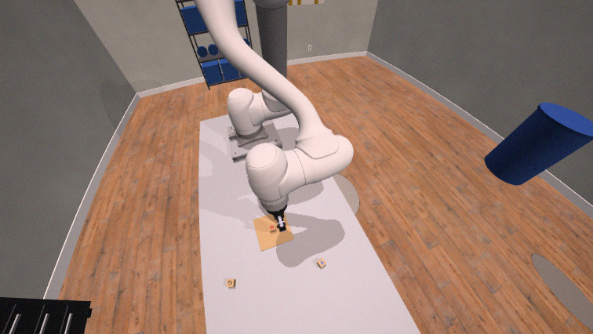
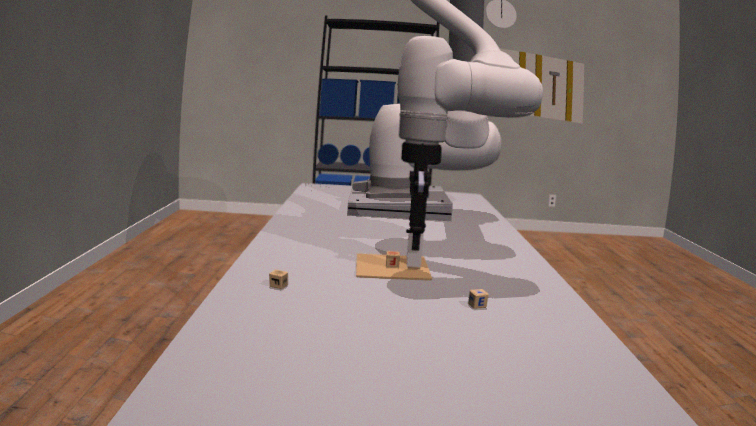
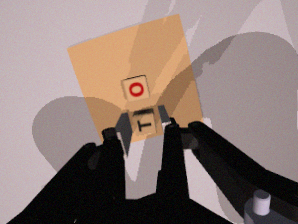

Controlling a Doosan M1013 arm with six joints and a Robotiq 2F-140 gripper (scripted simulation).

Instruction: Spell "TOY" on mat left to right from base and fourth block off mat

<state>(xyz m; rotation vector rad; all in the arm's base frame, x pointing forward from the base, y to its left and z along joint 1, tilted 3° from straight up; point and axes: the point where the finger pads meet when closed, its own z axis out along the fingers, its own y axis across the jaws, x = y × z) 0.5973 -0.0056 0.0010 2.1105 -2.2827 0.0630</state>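
The T block is 30 mm below my hand. Also, from my hand: tan mat (40 mm to the right, 40 mm below).
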